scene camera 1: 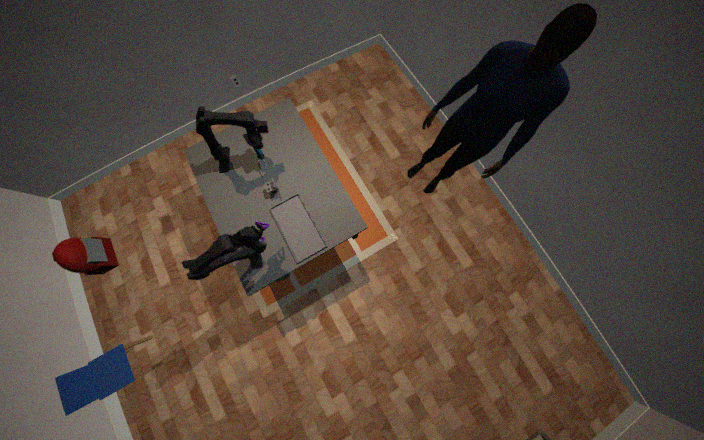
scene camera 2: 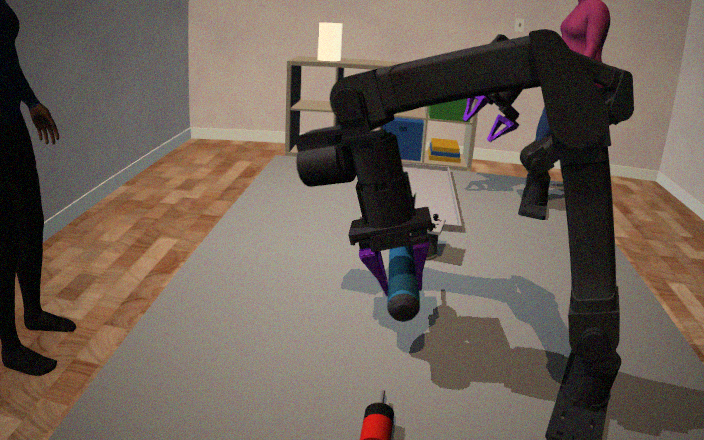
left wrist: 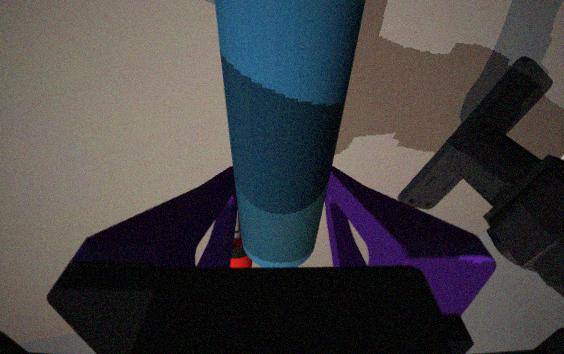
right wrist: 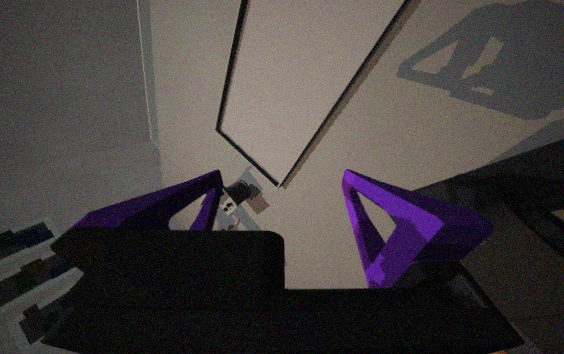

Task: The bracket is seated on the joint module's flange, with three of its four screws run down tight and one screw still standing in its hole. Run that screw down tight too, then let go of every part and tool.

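Frame: origin at the left arm's base, x back, y up, z left, level; millimetres.
Where they show: left gripper, between the fingertips: point(scene camera 1: 254, 144) point(scene camera 2: 404, 291) point(left wrist: 281, 177); right gripper, between the fingertips: point(scene camera 1: 266, 231) point(scene camera 2: 476, 131) point(right wrist: 282, 176); left arm's base, origin of its link: point(scene camera 1: 224, 159) point(scene camera 2: 582, 398) point(left wrist: 466, 143); right arm's base, origin of its link: point(scene camera 1: 255, 252) point(scene camera 2: 533, 204) point(right wrist: 472, 197).
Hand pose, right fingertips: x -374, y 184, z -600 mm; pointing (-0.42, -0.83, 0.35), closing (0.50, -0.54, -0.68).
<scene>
Things, the pixels of their top centre, and the offset from my right fingertips. "*": a spot on its surface instead.
- screwdriver with a blue handle, centre of its top: point(left wrist: 316, 52) point(scene camera 2: 405, 250) point(scene camera 1: 257, 150) dx +72, dy -56, dz +568 mm
- pale bracket, a spot on its surface: point(scene camera 2: 439, 224) point(right wrist: 231, 209) * dx +36, dy -118, dz +317 mm
- dark joint module, centre of its top: point(scene camera 2: 424, 223) point(right wrist: 225, 200) dx +9, dy -120, dz +325 mm
- shallow pale tray, centre of its top: point(right wrist: 279, 65) point(scene camera 2: 411, 187) point(scene camera 1: 297, 227) dx -141, dy -168, dz +37 mm
- black tool, centre of its top: point(left wrist: 239, 253) point(scene camera 2: 380, 407) dx +149, dy -150, dz +776 mm
My left gripper point(scene camera 1: 259, 152) point(scene camera 2: 403, 290) point(left wrist: 281, 177) is shut on a screwdriver with a blue handle point(scene camera 2: 403, 267) point(left wrist: 285, 125), held tilted above the table; its tip is hidden. The pale bracket point(scene camera 2: 439, 224) point(right wrist: 229, 206) sits on the dark joint module point(scene camera 2: 430, 248) point(right wrist: 238, 190), beyond the left gripper in scene camera 2. Small dark screws point(scene camera 2: 435, 216) show at the bracket; which one stands up is too small to tell. My right gripper point(scene camera 1: 263, 232) point(scene camera 2: 477, 130) point(right wrist: 282, 176) is open and empty, raised above the table, away from the bracket.
A shallow pale tray point(scene camera 1: 298, 228) point(scene camera 2: 430, 197) point(right wrist: 285, 90) lies beside the joint module. A red and black tool point(scene camera 2: 377, 422) point(left wrist: 241, 261) with a thin metal shaft is at the near edge of scene camera 2. A shelf unit point(scene camera 2: 289, 108) and people are beyond the table.
</scene>
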